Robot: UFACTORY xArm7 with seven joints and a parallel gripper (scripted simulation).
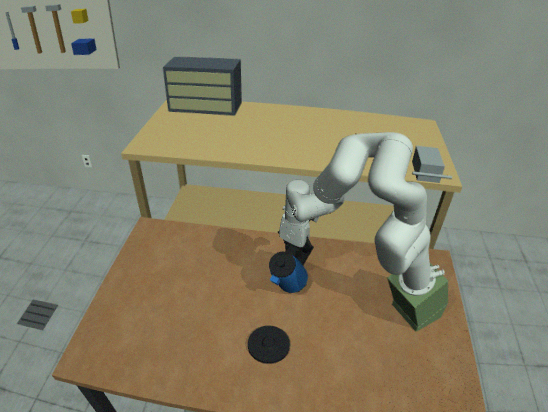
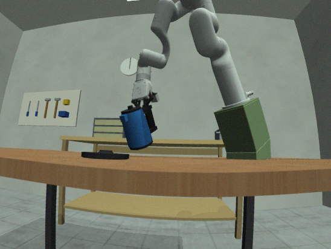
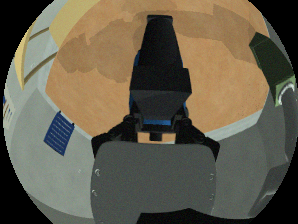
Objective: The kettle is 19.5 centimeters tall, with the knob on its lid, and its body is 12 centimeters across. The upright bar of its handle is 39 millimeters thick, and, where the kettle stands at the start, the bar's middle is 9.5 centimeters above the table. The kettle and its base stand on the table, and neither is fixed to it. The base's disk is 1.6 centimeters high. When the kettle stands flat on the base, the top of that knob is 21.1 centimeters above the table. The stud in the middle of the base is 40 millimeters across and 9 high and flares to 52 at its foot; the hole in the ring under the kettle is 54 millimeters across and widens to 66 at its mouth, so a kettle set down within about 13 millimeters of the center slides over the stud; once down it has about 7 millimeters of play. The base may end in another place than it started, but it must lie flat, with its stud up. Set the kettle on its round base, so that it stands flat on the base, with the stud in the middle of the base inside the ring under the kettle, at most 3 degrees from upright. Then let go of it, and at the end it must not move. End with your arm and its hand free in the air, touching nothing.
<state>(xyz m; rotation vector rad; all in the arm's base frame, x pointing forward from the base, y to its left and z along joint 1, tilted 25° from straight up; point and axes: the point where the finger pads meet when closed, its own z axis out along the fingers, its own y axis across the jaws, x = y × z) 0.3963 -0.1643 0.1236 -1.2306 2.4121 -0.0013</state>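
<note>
Now: the blue kettle 7 cm below my hand. Also, from my hand: round black base 8 cm ahead, 26 cm to the left, 22 cm below.
</note>
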